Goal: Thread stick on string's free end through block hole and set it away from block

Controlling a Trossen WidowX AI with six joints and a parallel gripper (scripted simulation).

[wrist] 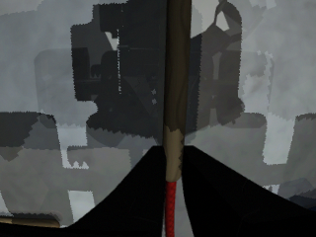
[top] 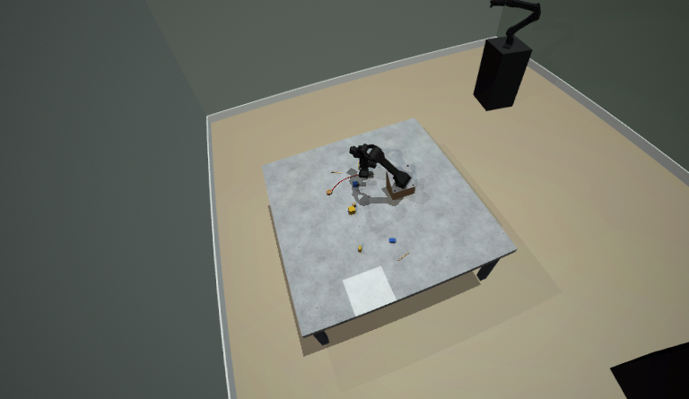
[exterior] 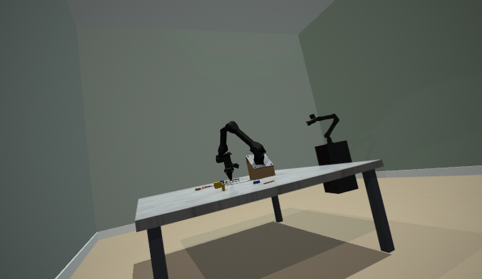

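The blue cube lies 90 mm ahead of my gripper tip and 70 mm to the left of it. Also, from my gripper tip: thin wooden stick: 10 mm behind; then round wooden button: 270 mm ahead, 90 mm to the left, 10 mm below.
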